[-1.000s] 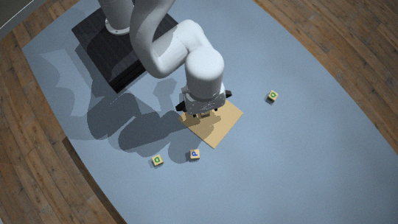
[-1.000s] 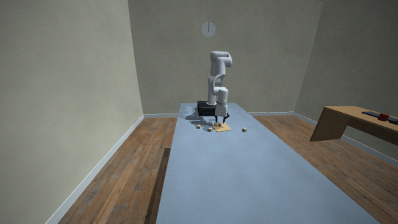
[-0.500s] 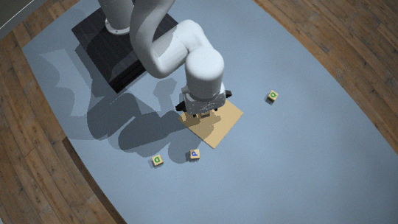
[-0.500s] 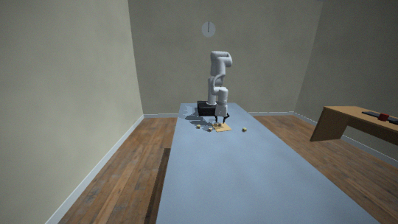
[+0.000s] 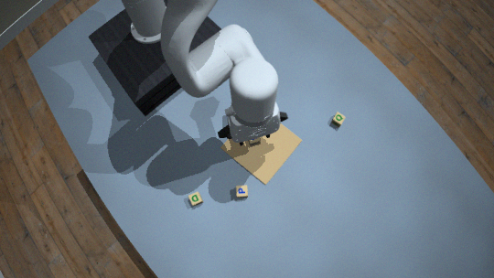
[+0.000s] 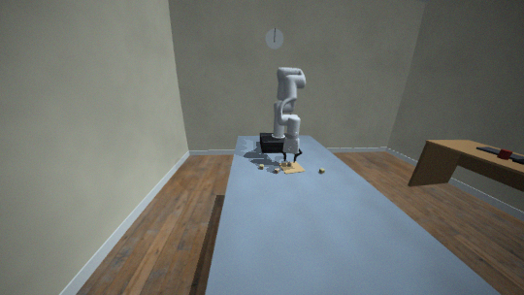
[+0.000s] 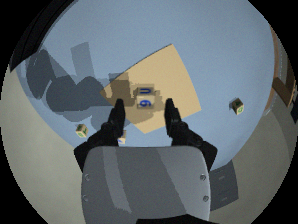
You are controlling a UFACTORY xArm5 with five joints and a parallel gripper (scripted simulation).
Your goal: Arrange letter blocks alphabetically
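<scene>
My hand is 2 cm short of the tan mat, 1 cm to the right of it and 5 cm above it. The rest, counted from my hand: block 20 cm to the right, 4 cm below.
</scene>
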